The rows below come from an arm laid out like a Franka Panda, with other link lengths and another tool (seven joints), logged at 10 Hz.
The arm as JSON. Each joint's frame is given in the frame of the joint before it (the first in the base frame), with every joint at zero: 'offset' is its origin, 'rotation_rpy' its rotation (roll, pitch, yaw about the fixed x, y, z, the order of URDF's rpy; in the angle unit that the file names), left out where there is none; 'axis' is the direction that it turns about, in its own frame. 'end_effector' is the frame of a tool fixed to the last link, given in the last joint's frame.
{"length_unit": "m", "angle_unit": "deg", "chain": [
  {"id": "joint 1", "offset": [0.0, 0.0, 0.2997], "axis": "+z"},
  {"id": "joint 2", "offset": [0.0, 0.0, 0.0], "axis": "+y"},
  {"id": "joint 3", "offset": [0.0, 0.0, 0.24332], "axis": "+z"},
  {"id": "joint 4", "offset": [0.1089, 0.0, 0.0], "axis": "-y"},
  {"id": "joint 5", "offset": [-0.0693, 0.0, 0.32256], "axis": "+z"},
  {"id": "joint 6", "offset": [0.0, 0.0, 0.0], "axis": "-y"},
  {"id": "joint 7", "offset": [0.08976, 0.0, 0.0], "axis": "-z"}
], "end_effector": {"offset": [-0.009, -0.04, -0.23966], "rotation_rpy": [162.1, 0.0, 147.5]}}
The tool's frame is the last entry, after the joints.
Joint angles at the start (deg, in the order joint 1, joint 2, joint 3, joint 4, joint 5, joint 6, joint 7):
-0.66, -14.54, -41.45, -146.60, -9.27, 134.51, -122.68
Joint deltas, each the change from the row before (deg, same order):
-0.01, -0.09, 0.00, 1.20, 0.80, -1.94, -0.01
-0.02, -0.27, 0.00, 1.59, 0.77, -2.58, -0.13
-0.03, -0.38, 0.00, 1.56, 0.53, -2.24, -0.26
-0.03, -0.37, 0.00, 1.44, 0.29, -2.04, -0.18
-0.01, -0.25, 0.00, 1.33, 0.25, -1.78, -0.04
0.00, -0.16, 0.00, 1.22, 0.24, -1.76, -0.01
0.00, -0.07, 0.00, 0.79, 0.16, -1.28, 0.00
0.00, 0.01, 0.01, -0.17, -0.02, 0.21, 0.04
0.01, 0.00, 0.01, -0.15, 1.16, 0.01, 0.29
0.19, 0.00, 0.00, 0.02, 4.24, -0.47, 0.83
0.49, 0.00, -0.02, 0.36, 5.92, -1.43, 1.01
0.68, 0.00, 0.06, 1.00, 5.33, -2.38, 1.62
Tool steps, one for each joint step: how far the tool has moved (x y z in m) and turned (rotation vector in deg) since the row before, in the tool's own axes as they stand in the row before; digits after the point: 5 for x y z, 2 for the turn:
0.00061, 0.00075, -0.00483, -0.68, -0.69, 0.49
0.00056, 0.00143, -0.00742, -0.78, -0.73, 0.34
0.00041, 0.00096, -0.00906, -0.38, -0.56, 0.06
0.00061, 0.00118, -0.00859, -0.31, -0.37, 0.02
0.00062, 0.00097, -0.00770, -0.25, -0.32, 0.12
0.00052, 0.00149, -0.00620, -0.42, -0.28, 0.14
0.00033, 0.00153, -0.00332, -0.44, -0.18, 0.10
-0.00016, -0.00014, 0.00089, 0.03, 0.01, 0.01
-0.00294, 0.00029, 0.00099, -0.13, -1.21, 0.51
-0.01134, 0.00085, 0.00014, -0.47, -4.32, 1.57
-0.01803, 0.00305, 0.00022, -1.25, -5.91, 1.76
-0.01972, 0.00499, -0.00102, -1.77, -5.39, 1.73

